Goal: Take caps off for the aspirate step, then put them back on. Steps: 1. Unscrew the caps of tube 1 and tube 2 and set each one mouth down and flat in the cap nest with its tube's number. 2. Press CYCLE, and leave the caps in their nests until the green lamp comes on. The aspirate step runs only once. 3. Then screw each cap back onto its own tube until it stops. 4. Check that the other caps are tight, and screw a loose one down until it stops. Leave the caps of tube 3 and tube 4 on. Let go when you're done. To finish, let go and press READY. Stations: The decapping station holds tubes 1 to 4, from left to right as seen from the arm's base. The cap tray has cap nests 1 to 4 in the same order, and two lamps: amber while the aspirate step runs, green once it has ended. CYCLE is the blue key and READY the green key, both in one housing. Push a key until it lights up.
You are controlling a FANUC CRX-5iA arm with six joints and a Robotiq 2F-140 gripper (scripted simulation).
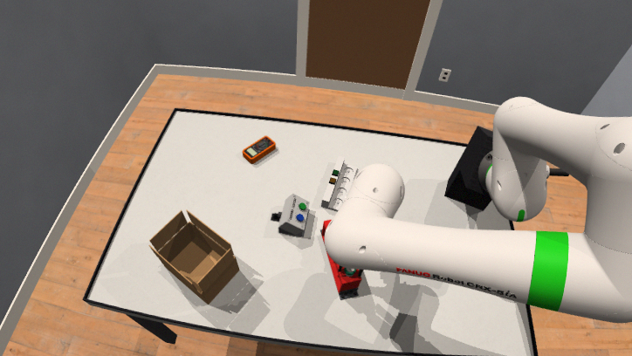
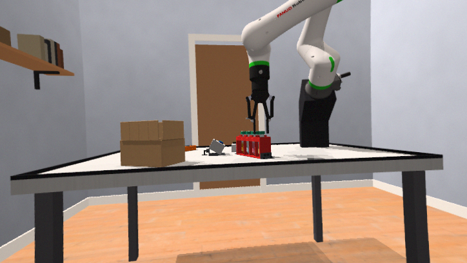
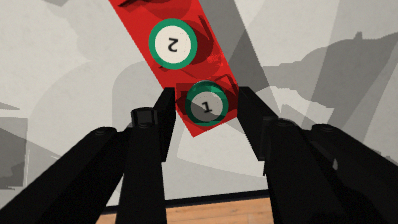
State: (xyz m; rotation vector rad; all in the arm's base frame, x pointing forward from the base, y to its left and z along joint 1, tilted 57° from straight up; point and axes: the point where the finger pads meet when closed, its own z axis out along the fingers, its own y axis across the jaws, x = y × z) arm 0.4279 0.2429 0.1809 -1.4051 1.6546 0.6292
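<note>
My hand is 30 mm above the cap 1. From my hand the other things lie so: cap 2: 50 mm to the right, 30 mm below, 20 mm ahead; then cap 3: 90 mm to the right, 50 mm ahead, 30 mm below; then cap 4: 140 mm to the right, 70 mm ahead, 30 mm below.
</note>
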